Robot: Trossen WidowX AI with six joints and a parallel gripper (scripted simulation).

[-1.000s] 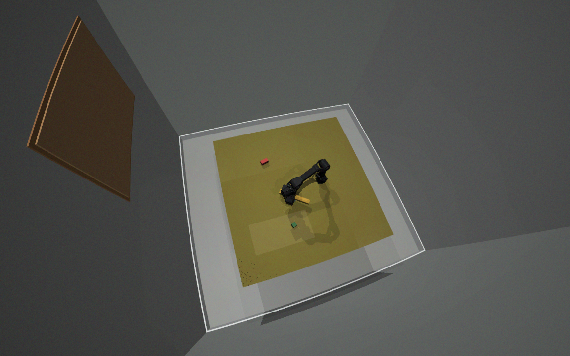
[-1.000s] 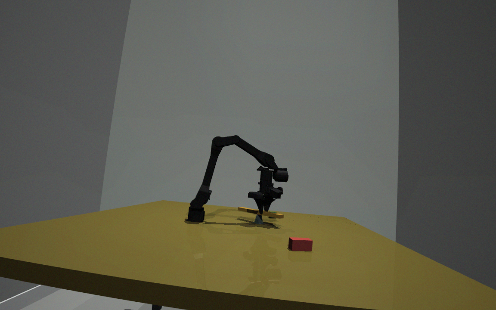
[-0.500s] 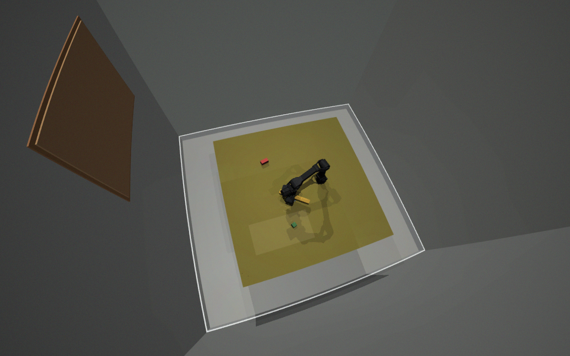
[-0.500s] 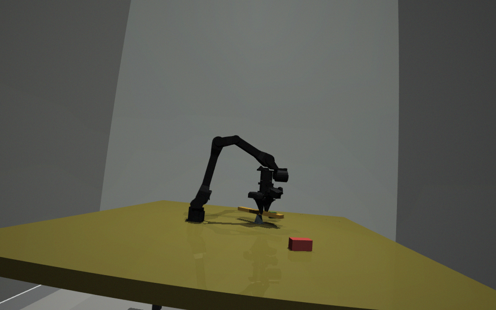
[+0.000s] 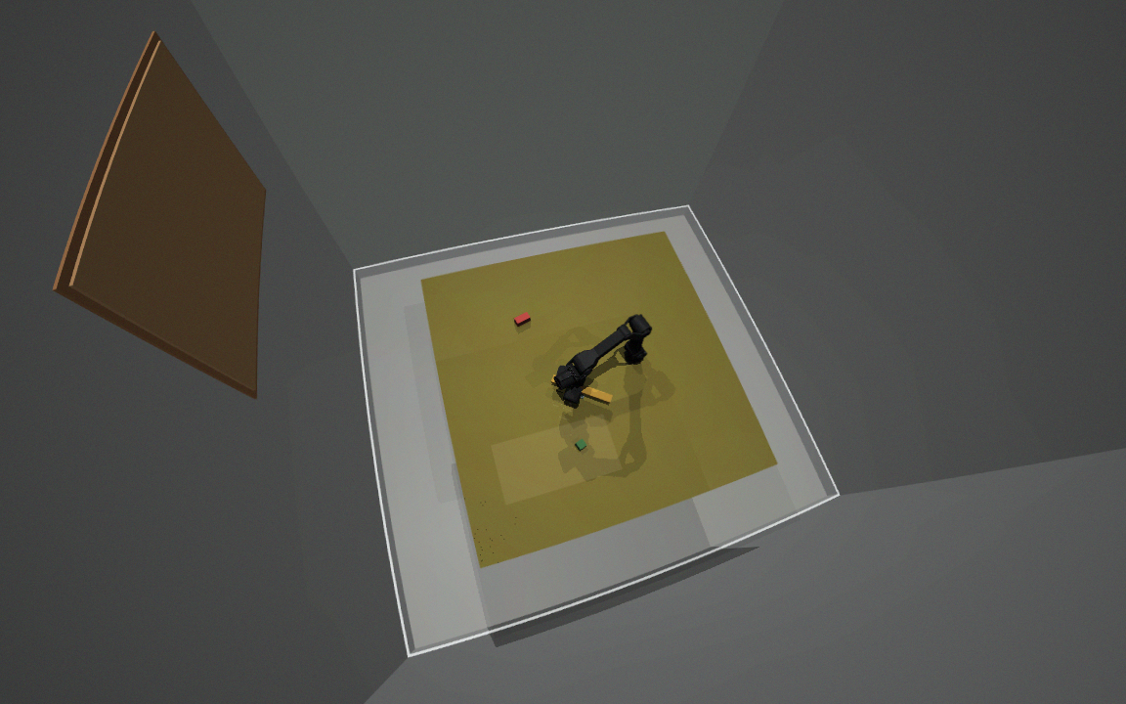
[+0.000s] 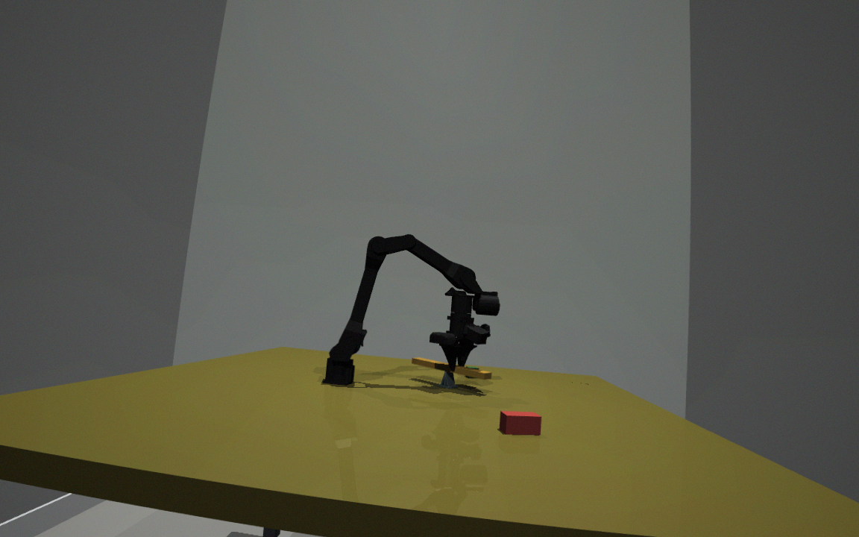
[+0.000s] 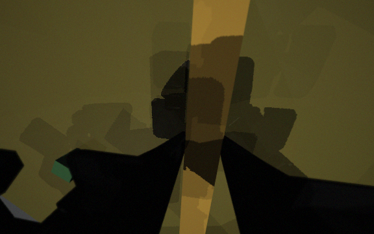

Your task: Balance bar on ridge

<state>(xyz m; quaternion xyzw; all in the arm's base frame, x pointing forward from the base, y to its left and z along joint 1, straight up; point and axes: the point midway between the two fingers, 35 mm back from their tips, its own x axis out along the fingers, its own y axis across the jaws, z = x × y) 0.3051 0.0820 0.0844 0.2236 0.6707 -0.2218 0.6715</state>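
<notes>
The bar is 2 cm behind my gripper tip and 2 cm to the left of it. Also, from my gripper tip: red block: 13 cm ahead, 38 cm to the right, 3 cm below; small green cube: 5 cm ahead, 23 cm to the left, 3 cm below.
</notes>
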